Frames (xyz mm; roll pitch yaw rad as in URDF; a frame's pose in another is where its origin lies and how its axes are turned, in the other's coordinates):
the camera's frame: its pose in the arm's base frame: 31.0 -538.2 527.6 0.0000 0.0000 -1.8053
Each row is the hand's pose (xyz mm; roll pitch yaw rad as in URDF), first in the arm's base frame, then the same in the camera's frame.
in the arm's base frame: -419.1 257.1 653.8 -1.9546 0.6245 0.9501
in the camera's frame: -668.9 -622.6 126.2 -1.9546 0.6245 2.7554
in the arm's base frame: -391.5 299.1 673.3 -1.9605 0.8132 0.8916
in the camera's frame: -716.2 -605.5 145.7 -1.9605 0.8132 2.6969
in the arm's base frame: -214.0 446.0 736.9 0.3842 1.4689 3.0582
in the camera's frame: -900.3 -467.0 209.3 0.3842 1.4689 -1.4197
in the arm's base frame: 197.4 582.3 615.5 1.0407 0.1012 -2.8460
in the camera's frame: -1128.5 -98.5 87.9 1.0407 0.1012 -1.0407
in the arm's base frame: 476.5 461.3 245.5 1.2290 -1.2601 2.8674
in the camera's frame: -1075.7 201.1 -282.1 1.2290 -1.2601 -1.6105
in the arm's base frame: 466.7 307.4 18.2 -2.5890 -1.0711 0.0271
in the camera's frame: -923.7 227.3 -509.4 -2.5890 -1.0711 1.8324
